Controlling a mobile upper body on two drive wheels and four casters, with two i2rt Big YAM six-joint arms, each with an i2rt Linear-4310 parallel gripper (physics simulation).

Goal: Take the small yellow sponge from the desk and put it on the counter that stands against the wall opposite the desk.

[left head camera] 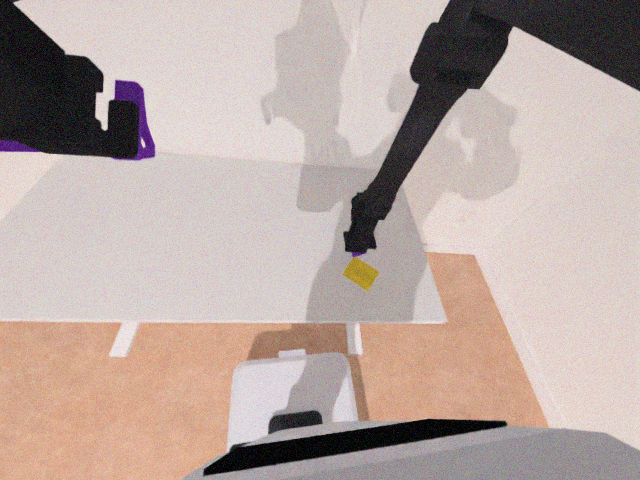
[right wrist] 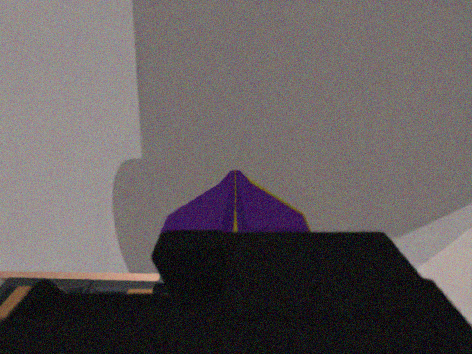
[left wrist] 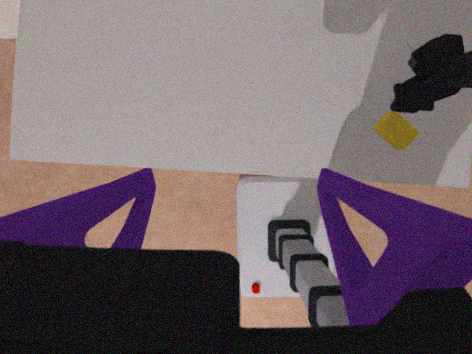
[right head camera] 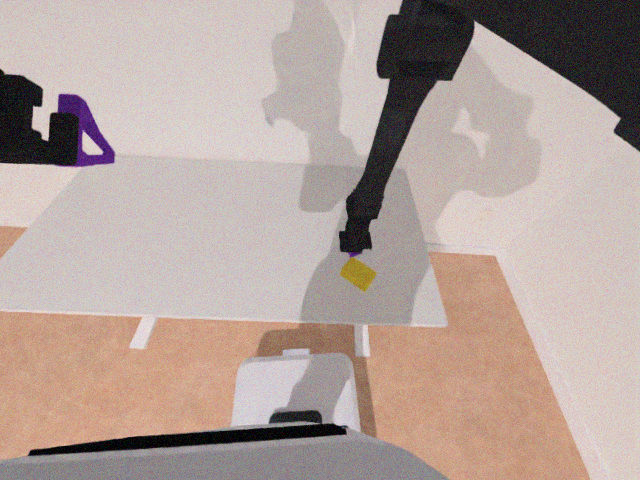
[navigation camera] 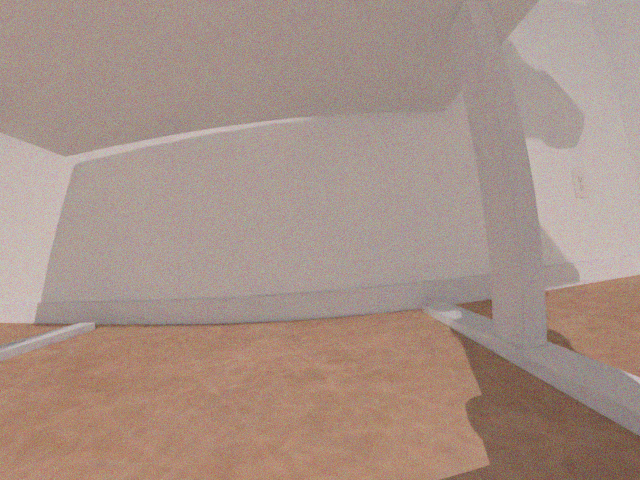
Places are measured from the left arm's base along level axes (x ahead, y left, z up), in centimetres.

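Where they show: left gripper, fingertip midpoint: [left head camera: 105, 148] [left wrist: 236, 177] [right head camera: 71, 156]; right gripper, fingertip midpoint: [left head camera: 353, 255] [right wrist: 235, 177] [left wrist: 391, 107] [right head camera: 351, 256].
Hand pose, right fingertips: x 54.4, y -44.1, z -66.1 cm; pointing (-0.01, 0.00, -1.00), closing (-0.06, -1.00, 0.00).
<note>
After its pixels a point has its place.
The small yellow sponge [left head camera: 361, 272] @(z -64.5, x 46.8, y -45.1 cm) lies flat on the grey desk [left head camera: 207, 237] @(z -69.0, x 66.1, y 7.8 cm) near its front right corner. It also shows in the right head view [right head camera: 358, 274] @(z -64.5, x 46.2, y -45.3 cm) and the left wrist view [left wrist: 395, 130] @(z -64.5, x 47.3, y -44.2 cm). My right gripper [left head camera: 356, 250] @(z -66.1, x 54.4, y -44.1 cm) is shut with nothing between its fingers, its purple tips just behind the sponge's far edge. In the right wrist view the closed fingers [right wrist: 234, 199] @(z -66.1, x 54.4, y -44.1 cm) hide the sponge except for thin yellow slivers. My left gripper [left head camera: 131, 118] is open and empty, held high above the desk's far left; its fingers [left wrist: 236, 171] @(z -11.8, x 36.6, y 0.2 cm) stand wide apart.
The desk stands against a pale wall, with its right edge close to a side wall [left head camera: 569, 258] @(z -85.7, x 60.0, y -165.8 cm). My white base [left head camera: 291, 397] @(z -115.0, x 16.0, y -21.3 cm) sits on the tan floor just in front of the desk. A desk leg and foot [navigation camera: 509, 232] @(z -118.4, x 66.7, y -58.7 cm) stand near the base on the right.
</note>
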